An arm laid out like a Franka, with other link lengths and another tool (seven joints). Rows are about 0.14 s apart.
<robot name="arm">
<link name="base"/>
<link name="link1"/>
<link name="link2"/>
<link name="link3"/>
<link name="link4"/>
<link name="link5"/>
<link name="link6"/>
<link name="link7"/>
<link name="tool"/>
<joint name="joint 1" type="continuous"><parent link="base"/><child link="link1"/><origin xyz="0.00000 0.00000 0.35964" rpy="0.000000 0.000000 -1.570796"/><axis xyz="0 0 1"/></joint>
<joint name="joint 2" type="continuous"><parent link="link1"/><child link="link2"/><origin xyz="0.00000 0.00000 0.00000" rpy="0.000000 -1.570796 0.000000"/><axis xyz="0 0 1"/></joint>
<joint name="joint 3" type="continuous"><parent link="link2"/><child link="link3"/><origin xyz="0.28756 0.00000 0.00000" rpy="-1.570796 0.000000 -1.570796"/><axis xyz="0 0 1"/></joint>
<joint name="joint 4" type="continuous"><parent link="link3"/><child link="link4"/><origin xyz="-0.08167 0.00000 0.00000" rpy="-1.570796 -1.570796 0.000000"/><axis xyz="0 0 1"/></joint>
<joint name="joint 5" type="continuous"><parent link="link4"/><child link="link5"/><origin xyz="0.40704 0.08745 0.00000" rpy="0.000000 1.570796 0.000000"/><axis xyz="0 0 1"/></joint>
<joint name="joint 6" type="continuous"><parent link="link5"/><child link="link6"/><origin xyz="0.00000 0.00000 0.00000" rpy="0.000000 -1.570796 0.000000"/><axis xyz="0 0 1"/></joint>
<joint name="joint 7" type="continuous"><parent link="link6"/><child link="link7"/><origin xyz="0.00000 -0.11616 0.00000" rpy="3.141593 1.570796 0.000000"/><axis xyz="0 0 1"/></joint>
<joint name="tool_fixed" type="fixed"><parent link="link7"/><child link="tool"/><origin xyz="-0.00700 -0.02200 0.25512" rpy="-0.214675 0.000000 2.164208"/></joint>
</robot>
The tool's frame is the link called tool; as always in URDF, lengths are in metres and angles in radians. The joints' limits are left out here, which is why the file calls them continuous.
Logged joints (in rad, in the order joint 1, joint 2, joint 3, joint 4, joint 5, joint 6, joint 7), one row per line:
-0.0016 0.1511 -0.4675 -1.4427 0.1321 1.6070 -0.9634
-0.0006 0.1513 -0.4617 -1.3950 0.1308 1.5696 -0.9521
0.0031 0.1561 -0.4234 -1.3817 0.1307 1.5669 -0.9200
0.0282 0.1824 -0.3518 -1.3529 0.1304 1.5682 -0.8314
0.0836 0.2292 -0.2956 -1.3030 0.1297 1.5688 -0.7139
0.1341 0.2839 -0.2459 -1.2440 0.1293 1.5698 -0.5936
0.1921 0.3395 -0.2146 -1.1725 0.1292 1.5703 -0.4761
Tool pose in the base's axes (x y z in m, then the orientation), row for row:
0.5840 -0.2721 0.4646 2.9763 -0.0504 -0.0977
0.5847 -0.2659 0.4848 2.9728 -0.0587 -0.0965
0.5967 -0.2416 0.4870 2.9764 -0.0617 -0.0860
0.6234 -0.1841 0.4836 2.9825 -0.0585 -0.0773
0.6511 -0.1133 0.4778 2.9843 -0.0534 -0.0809
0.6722 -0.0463 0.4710 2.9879 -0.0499 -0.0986
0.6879 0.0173 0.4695 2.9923 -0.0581 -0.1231
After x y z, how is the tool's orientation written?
As angles about the fixed x, y, z axes (roll, pitch, yaw), in radians.
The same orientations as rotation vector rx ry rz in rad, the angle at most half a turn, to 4 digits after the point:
2.9696 -0.1514 0.0628
2.9655 -0.1506 0.0750
2.9698 -0.1354 0.0811
2.9769 -0.1221 0.0779
2.9788 -0.1268 0.0701
2.9811 -0.1528 0.0631
2.9821 -0.1903 0.0729

